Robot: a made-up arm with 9 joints. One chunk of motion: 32 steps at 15 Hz.
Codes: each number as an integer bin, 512 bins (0 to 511) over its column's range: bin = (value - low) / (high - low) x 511, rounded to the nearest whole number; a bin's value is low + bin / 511 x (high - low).
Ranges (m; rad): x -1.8..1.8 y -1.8..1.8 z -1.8..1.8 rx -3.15..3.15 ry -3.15..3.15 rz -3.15..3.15
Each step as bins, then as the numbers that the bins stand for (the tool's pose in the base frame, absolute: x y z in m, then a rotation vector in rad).
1 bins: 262 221 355 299 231 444
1 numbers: 0.0458 -0.2431 0.7010 0.5363 -0.3021 2.3240
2 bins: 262 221 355 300 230 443
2 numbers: 0.0458 -0.2431 0.7010 0.5486 -0.3144 2.3116
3 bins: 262 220 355 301 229 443
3 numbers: 0.0458 -0.2501 0.7010 0.5610 -0.3267 2.3116
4 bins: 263 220 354 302 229 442
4 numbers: 0.0528 -0.2501 0.6939 0.5733 -0.3267 2.2993
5 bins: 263 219 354 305 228 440
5 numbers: 0.0528 -0.2571 0.6939 0.6103 -0.3390 2.2747
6 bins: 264 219 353 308 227 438
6 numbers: 0.0599 -0.2571 0.6869 0.6473 -0.3514 2.2500
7 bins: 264 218 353 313 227 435
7 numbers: 0.0599 -0.2642 0.6869 0.7089 -0.3514 2.2130
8 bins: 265 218 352 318 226 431
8 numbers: 0.0669 -0.2642 0.6798 0.7705 -0.3637 2.1637
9 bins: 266 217 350 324 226 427
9 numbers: 0.0740 -0.2712 0.6658 0.8445 -0.3637 2.1144
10 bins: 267 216 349 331 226 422
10 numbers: 0.0810 -0.2783 0.6587 0.9308 -0.3637 2.0527
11 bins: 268 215 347 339 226 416
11 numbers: 0.0881 -0.2853 0.6446 1.0295 -0.3637 1.9788
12 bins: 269 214 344 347 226 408
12 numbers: 0.0951 -0.2924 0.6235 1.1281 -0.3637 1.8801
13 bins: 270 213 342 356 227 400
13 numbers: 0.1022 -0.2994 0.6094 1.2390 -0.3514 1.7815
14 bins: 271 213 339 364 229 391
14 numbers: 0.1092 -0.2994 0.5883 1.3377 -0.3267 1.6705
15 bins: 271 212 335 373 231 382
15 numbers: 0.1092 -0.3065 0.5601 1.4486 -0.3021 1.5596
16 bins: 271 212 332 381 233 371
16 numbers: 0.1092 -0.3065 0.5389 1.5473 -0.2774 1.4240
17 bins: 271 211 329 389 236 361
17 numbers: 0.1092 -0.3135 0.5178 1.6459 -0.2404 1.3007
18 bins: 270 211 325 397 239 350
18 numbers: 0.1022 -0.3135 0.4896 1.7445 -0.2034 1.1651
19 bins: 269 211 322 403 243 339
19 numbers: 0.0951 -0.3135 0.4685 1.8185 -0.1541 1.0295
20 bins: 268 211 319 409 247 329
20 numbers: 0.0881 -0.3135 0.4474 1.8925 -0.1048 0.9062
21 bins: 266 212 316 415 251 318
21 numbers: 0.0740 -0.3065 0.4262 1.9664 -0.0555 0.7705
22 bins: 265 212 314 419 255 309
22 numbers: 0.0669 -0.3065 0.4121 2.0158 -0.0062 0.6596
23 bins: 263 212 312 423 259 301
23 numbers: 0.0528 -0.3065 0.3980 2.0651 0.0432 0.5610
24 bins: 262 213 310 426 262 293
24 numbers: 0.0458 -0.2994 0.3840 2.1021 0.0801 0.4623
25 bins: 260 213 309 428 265 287
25 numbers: 0.0317 -0.2994 0.3769 2.1267 0.1171 0.3884
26 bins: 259 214 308 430 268 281
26 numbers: 0.0247 -0.2924 0.3699 2.1514 0.1541 0.3144
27 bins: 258 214 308 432 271 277
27 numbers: 0.0176 -0.2924 0.3699 2.1760 0.1911 0.2651
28 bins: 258 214 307 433 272 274
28 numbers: 0.0176 -0.2924 0.3628 2.1884 0.2034 0.2281
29 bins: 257 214 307 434 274 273
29 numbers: 0.0106 -0.2924 0.3628 2.2007 0.2281 0.2158
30 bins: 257 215 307 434 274 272
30 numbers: 0.0106 -0.2853 0.3628 2.2007 0.2281 0.2034
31 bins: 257 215 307 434 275 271
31 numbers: 0.0106 -0.2853 0.3628 2.2007 0.2404 0.1911
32 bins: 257 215 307 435 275 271
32 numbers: 0.0106 -0.2853 0.3628 2.2130 0.2404 0.1911
